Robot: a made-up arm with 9 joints. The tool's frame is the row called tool. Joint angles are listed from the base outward.
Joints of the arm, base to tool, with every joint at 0 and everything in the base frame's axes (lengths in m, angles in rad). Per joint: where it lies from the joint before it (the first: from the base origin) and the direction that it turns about. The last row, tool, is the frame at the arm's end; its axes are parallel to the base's.
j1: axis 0 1 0 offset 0 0 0.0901
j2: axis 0 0 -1 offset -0.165 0.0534 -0.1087
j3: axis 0 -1 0 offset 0.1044 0.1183 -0.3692
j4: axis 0 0 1 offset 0.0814 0.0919 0.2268
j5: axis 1 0 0 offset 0.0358 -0.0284 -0.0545
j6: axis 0 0 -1 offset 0.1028 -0.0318 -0.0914
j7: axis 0 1 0 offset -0.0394 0.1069 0.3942
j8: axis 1 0 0 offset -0.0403 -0.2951 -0.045
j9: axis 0 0 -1 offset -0.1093 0.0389 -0.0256
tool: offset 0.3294 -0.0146 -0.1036
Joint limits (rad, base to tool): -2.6..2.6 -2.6..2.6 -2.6..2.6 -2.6..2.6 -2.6..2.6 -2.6..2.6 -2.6..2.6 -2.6..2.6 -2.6..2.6
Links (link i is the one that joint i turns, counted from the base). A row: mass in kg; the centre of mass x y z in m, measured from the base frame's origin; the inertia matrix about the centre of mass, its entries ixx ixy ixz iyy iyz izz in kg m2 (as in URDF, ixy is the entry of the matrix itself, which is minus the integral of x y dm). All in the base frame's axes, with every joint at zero. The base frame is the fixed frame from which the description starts. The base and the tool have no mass.
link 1: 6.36; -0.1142 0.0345 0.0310; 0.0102 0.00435 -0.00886 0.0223 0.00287 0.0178
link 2: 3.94; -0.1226 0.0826 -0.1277; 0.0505 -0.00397 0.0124 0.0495 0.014 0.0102
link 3: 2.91; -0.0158 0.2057 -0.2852; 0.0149 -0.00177 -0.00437 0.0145 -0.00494 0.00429
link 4: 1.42; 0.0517 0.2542 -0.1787; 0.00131 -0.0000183 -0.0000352 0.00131 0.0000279 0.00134
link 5: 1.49; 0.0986 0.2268 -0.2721; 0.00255 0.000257 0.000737 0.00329 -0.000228 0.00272
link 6: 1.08; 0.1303 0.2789 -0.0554; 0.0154 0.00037 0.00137 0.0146 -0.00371 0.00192
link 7: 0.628; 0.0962 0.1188 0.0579; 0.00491 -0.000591 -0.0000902 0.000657 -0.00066 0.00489
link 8: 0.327; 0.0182 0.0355 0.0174; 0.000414 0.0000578 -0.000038 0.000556 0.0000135 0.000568
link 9: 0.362; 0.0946 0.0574 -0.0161; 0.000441 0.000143 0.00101 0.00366 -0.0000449 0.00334
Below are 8 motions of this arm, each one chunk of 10 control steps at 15 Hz.
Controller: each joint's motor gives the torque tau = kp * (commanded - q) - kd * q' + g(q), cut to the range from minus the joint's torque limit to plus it. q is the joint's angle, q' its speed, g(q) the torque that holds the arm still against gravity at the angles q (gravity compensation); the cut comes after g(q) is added. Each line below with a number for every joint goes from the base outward.
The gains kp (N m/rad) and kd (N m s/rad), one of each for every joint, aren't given. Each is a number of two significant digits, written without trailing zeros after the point. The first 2 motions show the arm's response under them.
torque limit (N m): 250 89 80 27 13 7.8 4.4 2.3 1.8
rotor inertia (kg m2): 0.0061 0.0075 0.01 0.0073 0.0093 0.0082 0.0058 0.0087 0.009
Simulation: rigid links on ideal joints. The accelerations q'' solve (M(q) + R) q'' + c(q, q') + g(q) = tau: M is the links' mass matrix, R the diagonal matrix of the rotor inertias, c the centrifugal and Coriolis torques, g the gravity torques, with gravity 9.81 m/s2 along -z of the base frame. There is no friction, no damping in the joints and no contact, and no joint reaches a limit. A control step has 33 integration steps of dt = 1/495 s. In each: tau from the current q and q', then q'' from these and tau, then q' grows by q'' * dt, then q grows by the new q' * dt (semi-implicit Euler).
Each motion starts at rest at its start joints. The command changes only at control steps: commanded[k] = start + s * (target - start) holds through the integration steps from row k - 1 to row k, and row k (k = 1, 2, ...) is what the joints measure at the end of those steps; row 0 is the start. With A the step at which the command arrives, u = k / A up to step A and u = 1 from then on. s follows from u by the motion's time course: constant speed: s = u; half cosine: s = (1 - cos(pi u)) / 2; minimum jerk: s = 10 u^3 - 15 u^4 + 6 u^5; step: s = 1 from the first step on.
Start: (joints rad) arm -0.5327 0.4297 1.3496 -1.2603 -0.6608 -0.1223 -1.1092 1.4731 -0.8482
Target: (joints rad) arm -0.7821 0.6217 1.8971 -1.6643 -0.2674 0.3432 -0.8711 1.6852 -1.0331
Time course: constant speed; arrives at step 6
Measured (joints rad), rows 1 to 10:
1: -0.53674 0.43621 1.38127 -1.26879 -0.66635 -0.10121 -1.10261 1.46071 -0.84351
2: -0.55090 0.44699 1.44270 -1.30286 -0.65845 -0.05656 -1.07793 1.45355 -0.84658
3: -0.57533 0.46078 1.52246 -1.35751 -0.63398 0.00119 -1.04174 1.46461 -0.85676
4: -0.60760 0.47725 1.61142 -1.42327 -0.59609 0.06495 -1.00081 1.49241 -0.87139
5: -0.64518 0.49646 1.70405 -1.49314 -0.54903 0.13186 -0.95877 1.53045 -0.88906
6: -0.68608 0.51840 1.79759 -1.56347 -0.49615 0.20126 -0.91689 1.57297 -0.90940
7: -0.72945 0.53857 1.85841 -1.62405 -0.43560 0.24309 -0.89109 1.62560 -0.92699
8: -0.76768 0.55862 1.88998 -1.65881 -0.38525 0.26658 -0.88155 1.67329 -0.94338
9: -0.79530 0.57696 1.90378 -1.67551 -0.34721 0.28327 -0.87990 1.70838 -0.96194
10: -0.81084 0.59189 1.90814 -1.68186 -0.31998 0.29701 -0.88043 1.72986 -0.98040
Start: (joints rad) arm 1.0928 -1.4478 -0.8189 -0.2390 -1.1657 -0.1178 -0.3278 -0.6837 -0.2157
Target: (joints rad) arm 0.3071 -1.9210 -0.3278 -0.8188 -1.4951 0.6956 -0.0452 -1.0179 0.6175
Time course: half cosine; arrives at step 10
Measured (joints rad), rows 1 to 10:
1: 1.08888 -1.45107 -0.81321 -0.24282 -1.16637 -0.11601 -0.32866 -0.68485 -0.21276
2: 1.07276 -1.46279 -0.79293 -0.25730 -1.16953 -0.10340 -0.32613 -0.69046 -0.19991
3: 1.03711 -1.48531 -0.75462 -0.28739 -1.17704 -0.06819 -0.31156 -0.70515 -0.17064
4: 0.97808 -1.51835 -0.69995 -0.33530 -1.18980 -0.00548 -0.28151 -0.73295 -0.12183
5: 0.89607 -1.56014 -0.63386 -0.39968 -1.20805 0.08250 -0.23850 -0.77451 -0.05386
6: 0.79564 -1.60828 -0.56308 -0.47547 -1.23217 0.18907 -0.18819 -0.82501 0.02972
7: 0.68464 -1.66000 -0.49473 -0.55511 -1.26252 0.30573 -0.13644 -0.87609 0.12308
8: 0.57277 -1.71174 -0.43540 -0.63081 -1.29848 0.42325 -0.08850 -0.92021 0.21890
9: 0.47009 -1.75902 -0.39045 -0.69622 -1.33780 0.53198 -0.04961 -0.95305 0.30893
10: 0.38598 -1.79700 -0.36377 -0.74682 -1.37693 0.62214 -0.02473 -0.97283 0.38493
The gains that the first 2 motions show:
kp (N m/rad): 180 110 190 27 24 12 7 1.8 2.6
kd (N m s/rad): 25 30 20 3.5 7.8 1.8 0.82 0.46 0.77
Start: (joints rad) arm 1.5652 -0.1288 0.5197 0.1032 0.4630 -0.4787 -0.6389 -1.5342 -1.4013
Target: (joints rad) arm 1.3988 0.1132 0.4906 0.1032 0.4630 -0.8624 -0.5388 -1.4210 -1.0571
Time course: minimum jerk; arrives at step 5
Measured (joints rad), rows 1 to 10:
1: 1.56354 -0.12665 0.51974 0.10292 0.46287 -0.48463 -0.63462 -1.53196 -1.39879
2: 1.55311 -0.11443 0.51923 0.10118 0.46231 -0.51693 -0.61395 -1.52013 -1.38430
3: 1.52659 -0.08706 0.51566 0.09753 0.46175 -0.58419 -0.58055 -1.49754 -1.35095
4: 1.48720 -0.04925 0.50764 0.09498 0.46204 -0.66875 -0.55340 -1.47489 -1.30311
5: 1.44826 -0.01200 0.49756 0.09724 0.46322 -0.74185 -0.54560 -1.46375 -1.25332
6: 1.42019 0.01871 0.48982 0.10354 0.46442 -0.79422 -0.54960 -1.46167 -1.20924
7: 1.40417 0.04209 0.48607 0.10965 0.46501 -0.82864 -0.55525 -1.46086 -1.17295
8: 1.39690 0.05931 0.48542 0.11283 0.46500 -0.84916 -0.55779 -1.45765 -1.14442
9: 1.39472 0.07197 0.48634 0.11278 0.46466 -0.85962 -0.55641 -1.45231 -1.12283
10: 1.39492 0.08143 0.48771 0.11054 0.46425 -0.86357 -0.55229 -1.44638 -1.10694

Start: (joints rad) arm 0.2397 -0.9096 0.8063 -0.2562 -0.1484 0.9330 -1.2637 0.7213 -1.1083
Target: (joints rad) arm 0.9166 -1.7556 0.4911 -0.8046 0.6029 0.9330 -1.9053 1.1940 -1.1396
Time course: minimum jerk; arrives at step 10
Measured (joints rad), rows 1 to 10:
1: 0.24057 -0.91091 0.80506 -0.25805 -0.14754 0.93290 -1.26538 0.72291 -1.10875
2: 0.24732 -0.91965 0.79707 -0.27002 -0.14143 0.93240 -1.27707 0.73281 -1.11141
3: 0.26966 -0.94376 0.77660 -0.30104 -0.12341 0.93172 -1.31040 0.75616 -1.11711
4: 0.31719 -0.98946 0.74172 -0.35486 -0.08800 0.93154 -1.37257 0.79295 -1.12425
5: 0.39386 -1.05879 0.69519 -0.42813 -0.03354 0.93240 -1.46186 0.83909 -1.12991
6: 0.49512 -1.14840 0.64330 -0.51165 0.03695 0.93414 -1.56768 0.88891 -1.13224
7: 0.60898 -1.24984 0.59356 -0.59358 0.11666 0.93611 -1.67401 0.93784 -1.13168
8: 0.71988 -1.35156 0.55273 -0.66300 0.19695 0.93775 -1.76460 0.98353 -1.12979
9: 0.81316 -1.44241 0.52495 -0.71310 0.26985 0.93898 -1.82807 1.02498 -1.12778
10: 0.87940 -1.51580 0.50982 -0.74408 0.33096 0.93981 -1.86292 1.06154 -1.12607

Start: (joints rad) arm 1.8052 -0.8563 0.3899 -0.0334 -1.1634 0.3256 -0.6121 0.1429 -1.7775
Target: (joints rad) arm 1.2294 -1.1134 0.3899 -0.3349 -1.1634 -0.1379 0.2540 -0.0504 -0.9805
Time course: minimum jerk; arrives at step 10
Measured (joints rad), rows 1 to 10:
1: 1.80415 -0.85697 0.38997 -0.03448 -1.16324 0.32394 -0.60958 0.14217 -1.77602
2: 1.79666 -0.86123 0.39046 -0.04124 -1.16228 0.31333 -0.59265 0.13787 -1.76640
3: 1.77431 -0.87201 0.39160 -0.05788 -1.16007 0.28649 -0.54619 0.12855 -1.74124
4: 1.73028 -0.89053 0.39314 -0.08585 -1.15706 0.24115 -0.46118 0.11562 -1.69639
5: 1.66299 -0.91597 0.39452 -0.12357 -1.15432 0.18071 -0.33969 0.10182 -1.63242
6: 1.57727 -0.94583 0.39528 -0.16702 -1.15291 0.11272 -0.19557 0.08861 -1.55409
7: 1.48319 -0.97651 0.39510 -0.21095 -1.15353 0.04660 -0.05098 0.07489 -1.46863
8: 1.39329 -1.00416 0.39382 -0.25032 -1.15634 -0.00885 0.07096 0.05818 -1.38393
9: 1.31913 -1.02595 0.39157 -0.28136 -1.16091 -0.04811 0.15490 0.03756 -1.30699
10: 1.26745 -1.04149 0.38897 -0.30297 -1.16610 -0.07161 0.20023 0.01521 -1.24184

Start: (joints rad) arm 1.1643 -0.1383 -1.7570 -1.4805 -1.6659 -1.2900 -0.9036 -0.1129 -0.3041
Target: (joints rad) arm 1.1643 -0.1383 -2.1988 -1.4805 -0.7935 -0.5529 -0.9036 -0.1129 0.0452
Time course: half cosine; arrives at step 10
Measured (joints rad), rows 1 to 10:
1: 1.16380 -0.13817 -1.76177 -1.48163 -1.66174 -1.28477 -0.90415 -0.11290 -0.30345
2: 1.16233 -0.13771 -1.77857 -1.48454 -1.64656 -1.26473 -0.90537 -0.11325 -0.29960
3: 1.16020 -0.13689 -1.81029 -1.48785 -1.61618 -1.22376 -0.90647 -0.11433 -0.28940
4: 1.15805 -0.13591 -1.85619 -1.48996 -1.56893 -1.16062 -0.90701 -0.11594 -0.27120
5: 1.15651 -0.13504 -1.91299 -1.48989 -1.50563 -1.07827 -0.90686 -0.11756 -0.24487
6: 1.15610 -0.13452 -1.97573 -1.48753 -1.42941 -0.98286 -0.90621 -0.11864 -0.21164
7: 1.15717 -0.13453 -2.03856 -1.48351 -1.34529 -0.88268 -0.90536 -0.11880 -0.17388
8: 1.15988 -0.13517 -2.09550 -1.47891 -1.25950 -0.78699 -0.90455 -0.11795 -0.13474
9: 1.16408 -0.13641 -2.14109 -1.47480 -1.17879 -0.70488 -0.90384 -0.11631 -0.09770
10: 1.16934 -0.13815 -2.17090 -1.47177 -1.10963 -0.64419 -0.90310 -0.11426 -0.06599

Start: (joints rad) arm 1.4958 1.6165 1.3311 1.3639 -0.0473 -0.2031 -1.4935 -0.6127 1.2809
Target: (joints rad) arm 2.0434 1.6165 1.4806 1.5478 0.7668 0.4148 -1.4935 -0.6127 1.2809
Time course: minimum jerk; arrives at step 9
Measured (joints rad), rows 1 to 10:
1: 1.49702 1.61658 1.33174 1.36485 -0.04552 -0.20085 -1.49408 -0.61256 1.28064
2: 1.50582 1.61697 1.33592 1.37071 -0.03411 -0.18632 -1.49712 -0.61185 1.27926
3: 1.53253 1.61764 1.34689 1.38504 -0.00453 -0.14855 -1.50217 -0.61064 1.27682
4: 1.58478 1.61822 1.36618 1.40874 0.04743 -0.08286 -1.50701 -0.60939 1.27393
5: 1.66246 1.61835 1.39251 1.43989 0.11998 0.00624 -1.50936 -0.60843 1.27138
6: 1.75695 1.61783 1.42185 1.47406 0.20601 0.10625 -1.50780 -0.60770 1.27007
7: 1.85386 1.61678 1.44868 1.50533 0.29530 0.20112 -1.50212 -0.60715 1.27067
8: 1.93770 1.61550 1.46823 1.52819 0.37758 0.27717 -1.49363 -0.60710 1.27308
9: 1.99753 1.61441 1.47877 1.54045 0.44697 0.32888 -1.48550 -0.60787 1.27635
10: 2.03202 1.61387 1.48255 1.54482 0.50488 0.36151 -1.48156 -0.60913 1.27917

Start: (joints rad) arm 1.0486 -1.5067 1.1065 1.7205 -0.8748 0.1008 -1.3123 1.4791 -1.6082
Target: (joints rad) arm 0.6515 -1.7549 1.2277 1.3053 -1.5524 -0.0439 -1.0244 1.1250 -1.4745
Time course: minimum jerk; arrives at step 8
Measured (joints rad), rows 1 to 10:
1: 1.04777 -1.50744 1.10682 1.71717 -0.87598 0.09920 -1.31148 1.47873 -1.60862
2: 1.04181 -1.51210 1.10917 1.69698 -0.88395 0.08991 -1.30561 1.47591 -1.61034
3: 1.02344 -1.52402 1.11638 1.64949 -0.90662 0.06973 -1.28800 1.46636 -1.61114
4: 0.98627 -1.54464 1.13065 1.57713 -0.95005 0.04118 -1.25440 1.44521 -1.60662
5: 0.92885 -1.57272 1.15204 1.49425 -1.01506 0.01058 -1.20631 1.40976 -1.59281
6: 0.85655 -1.60459 1.17785 1.42037 -1.09579 -0.01465 -1.15032 1.36224 -1.56892
7: 0.78036 -1.63559 1.20317 1.37174 -1.18086 -0.02868 -1.09561 1.31073 -1.53945
8: 0.71261 -1.66234 1.22306 1.35288 -1.25857 -0.03090 -1.05080 1.26584 -1.51295
9: 0.66129 -1.68449 1.23545 1.35228 -1.32345 -0.02751 -1.01970 1.23382 -1.49623
10: 0.62857 -1.70245 1.24120 1.35638 -1.37482 -0.02415 -1.00158 1.21425 -1.48854

